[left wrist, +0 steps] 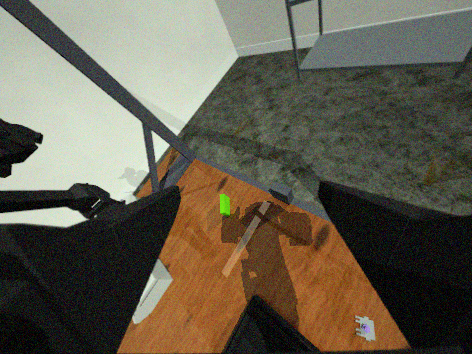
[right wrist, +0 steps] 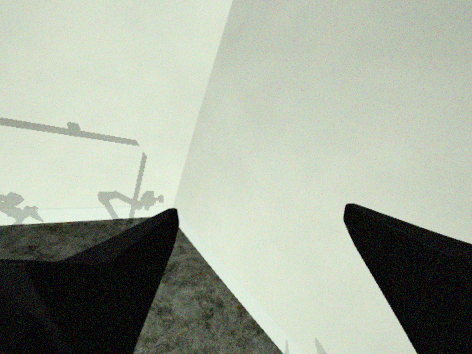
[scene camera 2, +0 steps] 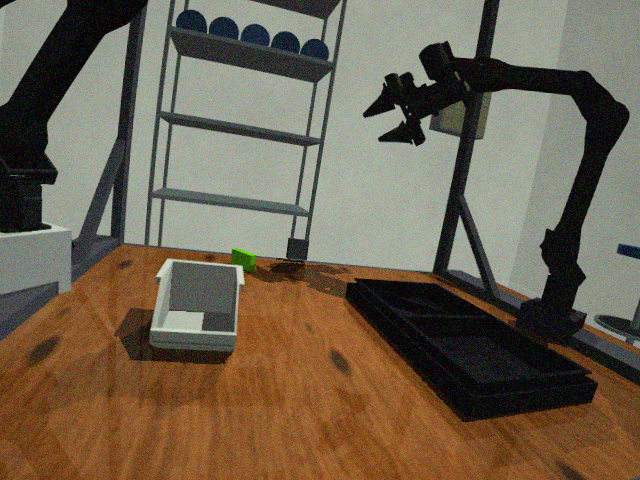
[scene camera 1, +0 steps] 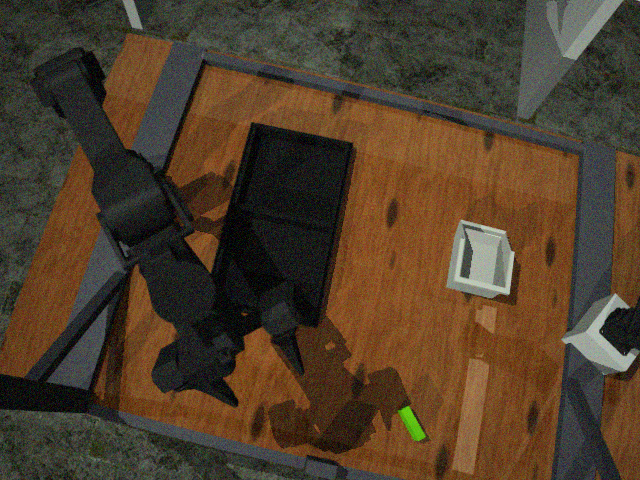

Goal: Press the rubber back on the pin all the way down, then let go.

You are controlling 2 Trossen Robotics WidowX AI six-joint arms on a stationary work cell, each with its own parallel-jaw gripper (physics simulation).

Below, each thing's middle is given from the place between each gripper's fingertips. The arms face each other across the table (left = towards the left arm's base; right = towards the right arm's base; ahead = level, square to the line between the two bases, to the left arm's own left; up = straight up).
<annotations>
I see my right gripper 20 mm past the white bin (scene camera 2: 197, 304), 570 mm to the right of it and 380 mm above it. The rest, counted from my right hand: black two-compartment tray (scene camera 1: 281, 222): 50 mm behind, 950 mm to the left, 400 mm below.
The black two-compartment tray is 33 cm below my left hand, 32 cm ahead of it and 8 cm to the left of it. From my left hand the other things lie so: white bin (35 cm ahead, 31 cm below, 30 cm to the right).
</annotations>
